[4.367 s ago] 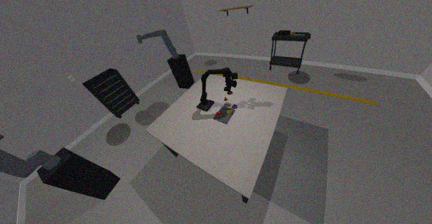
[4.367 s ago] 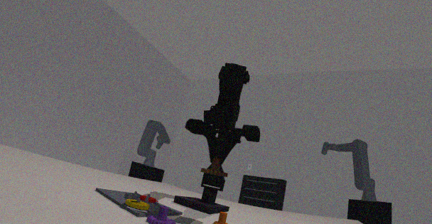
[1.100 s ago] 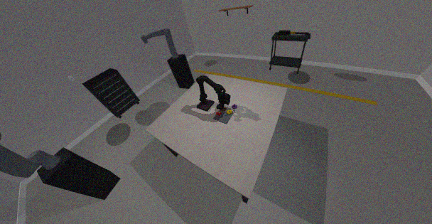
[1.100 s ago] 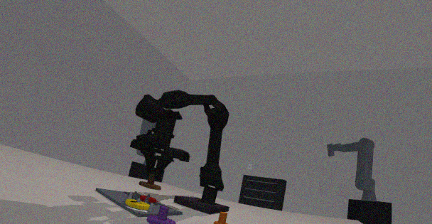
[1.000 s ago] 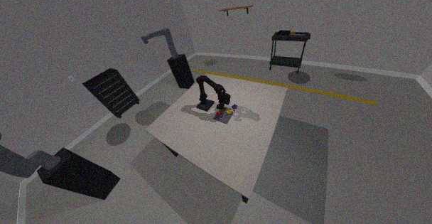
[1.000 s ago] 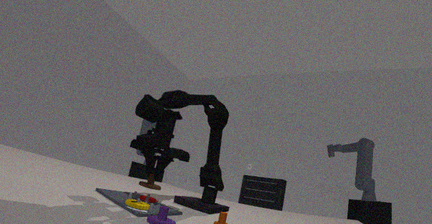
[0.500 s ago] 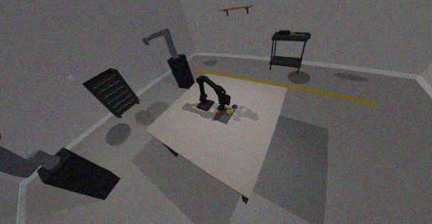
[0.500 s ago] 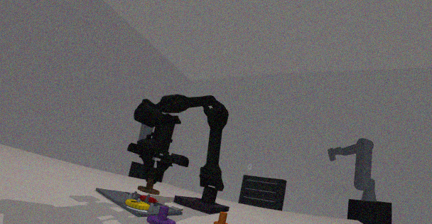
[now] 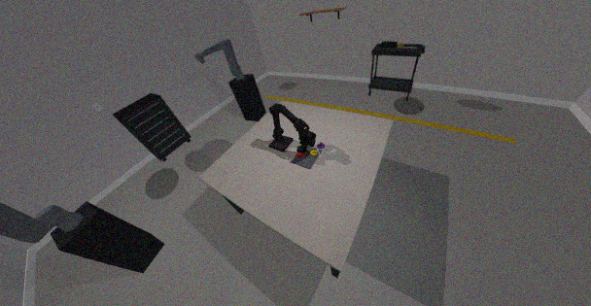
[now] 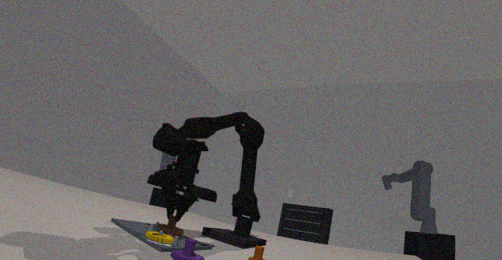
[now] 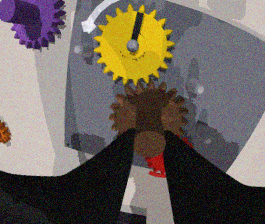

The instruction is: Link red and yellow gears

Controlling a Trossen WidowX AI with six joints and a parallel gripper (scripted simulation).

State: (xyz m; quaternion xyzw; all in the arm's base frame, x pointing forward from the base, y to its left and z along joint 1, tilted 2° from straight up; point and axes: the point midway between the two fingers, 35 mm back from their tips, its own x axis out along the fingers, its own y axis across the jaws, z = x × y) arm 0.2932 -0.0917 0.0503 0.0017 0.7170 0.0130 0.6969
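My gripper tip is now 5 cm past the red gear, 4 cm above it and 3 cm to the left of it. Round my gripper tip: purple gear: 11 cm to the left, 9 cm ahead, 3 cm below; then brown gear: 1 cm below; then small orange gear: 22 cm to the left, 5 cm behind, 3 cm below.
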